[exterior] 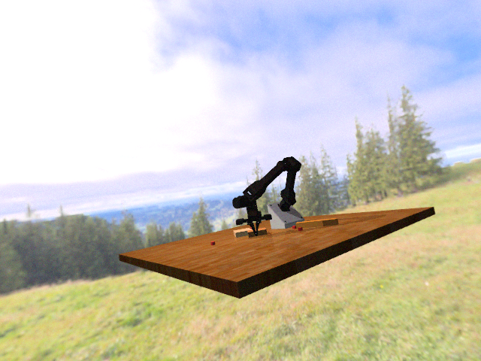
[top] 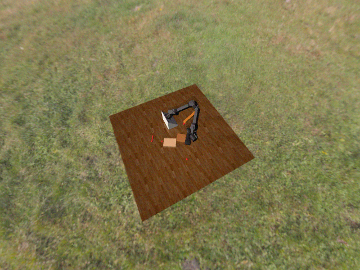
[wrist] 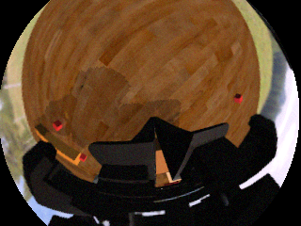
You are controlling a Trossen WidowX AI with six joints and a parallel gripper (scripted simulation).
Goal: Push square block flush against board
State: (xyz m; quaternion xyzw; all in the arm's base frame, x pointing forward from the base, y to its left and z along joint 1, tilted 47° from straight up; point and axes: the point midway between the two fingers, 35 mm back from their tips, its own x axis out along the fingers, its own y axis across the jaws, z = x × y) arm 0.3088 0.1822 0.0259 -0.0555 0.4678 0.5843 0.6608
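My gripper tip is now 8 cm to the left of the orange-brown square block, 5 cm past it and 1 cm below it. The rest, counted from my gripper tip: tan board (22 cm to the right, 4 cm behind, 1 cm above); then long orange bar (29 cm behind, 14 cm to the left, 1 cm above).
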